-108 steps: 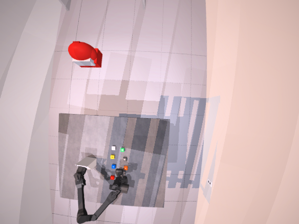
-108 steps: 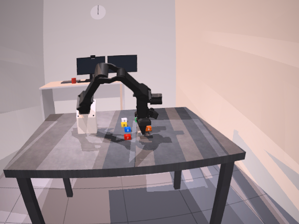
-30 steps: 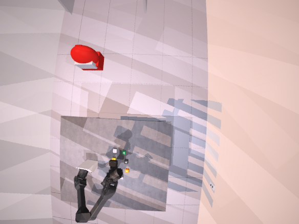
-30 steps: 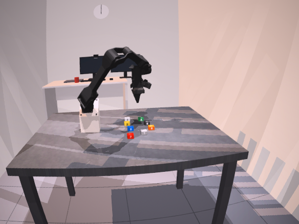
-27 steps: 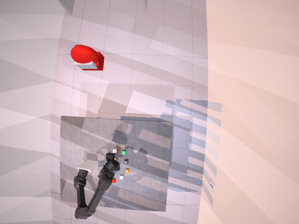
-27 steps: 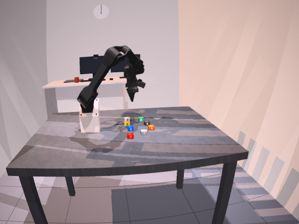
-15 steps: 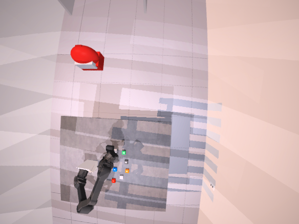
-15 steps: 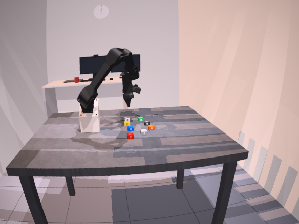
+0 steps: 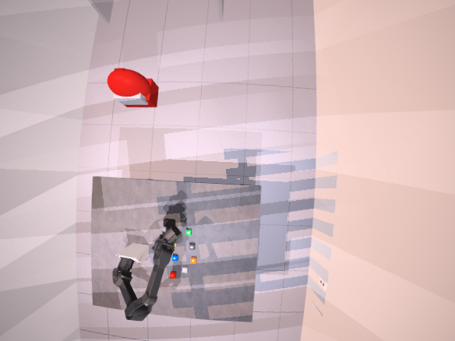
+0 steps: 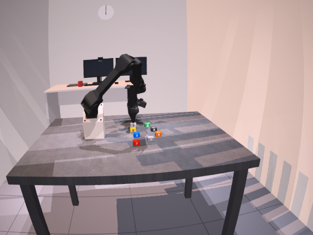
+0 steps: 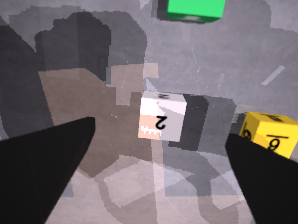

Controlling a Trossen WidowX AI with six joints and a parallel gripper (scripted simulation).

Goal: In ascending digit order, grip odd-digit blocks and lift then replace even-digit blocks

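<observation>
Now: gripper tip 30 mm above the white block. From my gripper tip the other things lie so: yellow block 90 mm to the right, 30 mm below; then blue block 180 mm to the right, 30 mm below, 10 mm ahead; then green block 90 mm ahead, 30 mm below, 10 mm to the right.
</observation>
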